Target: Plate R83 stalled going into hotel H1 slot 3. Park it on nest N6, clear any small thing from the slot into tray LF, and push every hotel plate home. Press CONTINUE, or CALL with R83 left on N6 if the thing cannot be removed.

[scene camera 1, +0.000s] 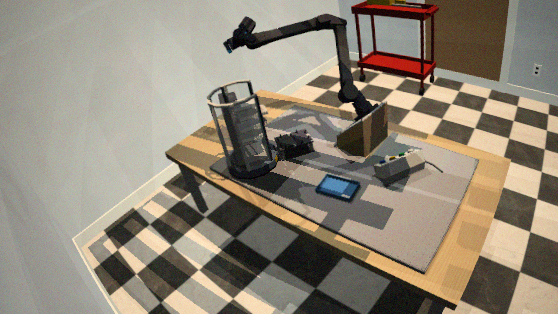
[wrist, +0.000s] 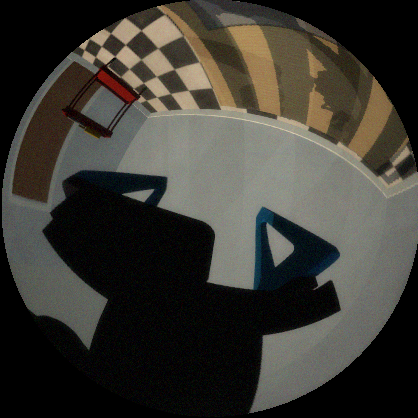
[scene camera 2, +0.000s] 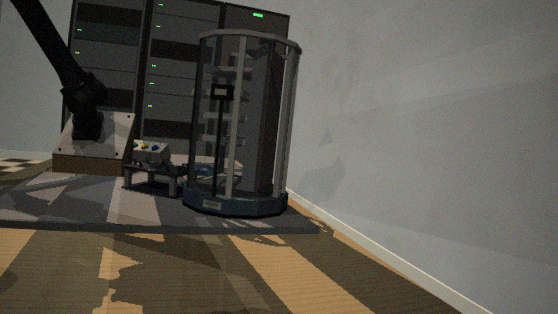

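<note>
The round hotel stands at the mat's left end in scene camera 1, with a dark inner column and several pale plates or shelves inside; I cannot tell which is R83, how far each sits in, or whether a small thing lies in slot 3. A low dark stand, seemingly the nest, is beside it. The blue tray lies flat on the mat. The button box has coloured buttons on top. My gripper is open and empty, high above the hotel's level, its blue fingers apart.
The arm's slanted base block stands on the far side of the mat. A cable runs from the button box. A red cart stands on the floor beyond the table. Dark server racks show behind the hotel. A wall rises near it.
</note>
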